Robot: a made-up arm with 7 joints.
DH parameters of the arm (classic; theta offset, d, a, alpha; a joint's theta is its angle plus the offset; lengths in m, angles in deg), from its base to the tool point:
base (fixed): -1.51 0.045 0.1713 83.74
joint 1: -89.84 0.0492 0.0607 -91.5
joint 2: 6.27 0.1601 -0.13 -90
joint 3: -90 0.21 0.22 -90
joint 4: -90 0.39 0.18 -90
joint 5: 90 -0.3 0.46 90
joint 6: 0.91 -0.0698 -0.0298 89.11
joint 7: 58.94 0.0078 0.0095 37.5
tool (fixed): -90.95 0.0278 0 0
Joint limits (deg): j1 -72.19..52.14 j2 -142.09..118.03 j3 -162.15..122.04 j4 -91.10..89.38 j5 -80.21..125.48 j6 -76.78..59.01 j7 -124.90..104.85
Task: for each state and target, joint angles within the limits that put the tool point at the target. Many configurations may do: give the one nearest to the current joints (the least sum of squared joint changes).
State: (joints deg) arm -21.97 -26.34 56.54 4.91 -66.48 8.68 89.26
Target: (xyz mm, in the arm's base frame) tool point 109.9 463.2 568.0
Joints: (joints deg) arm -11.08 19.89 75.72 -18.08 -80.21 13.09 88.28
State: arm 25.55 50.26 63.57 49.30 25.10 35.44 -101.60
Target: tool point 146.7 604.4 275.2
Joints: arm 48.24 35.33 90.18 62.33 -26.78 35.21 -103.26
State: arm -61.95 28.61 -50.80 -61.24 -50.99 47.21 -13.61
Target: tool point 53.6 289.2 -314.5
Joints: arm -53.56 22.76 -72.25 -61.87 -74.53 47.01 -12.70
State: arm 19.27 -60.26 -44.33 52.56 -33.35 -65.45 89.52
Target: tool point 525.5 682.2 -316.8
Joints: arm 2.57 -56.56 -63.41 52.77 -37.03 -65.18 88.46
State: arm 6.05 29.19 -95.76 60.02 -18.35 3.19 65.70
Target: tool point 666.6 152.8 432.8
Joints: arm -37.97 37.97 -81.21 59.92 -10.03 0.46 66.76
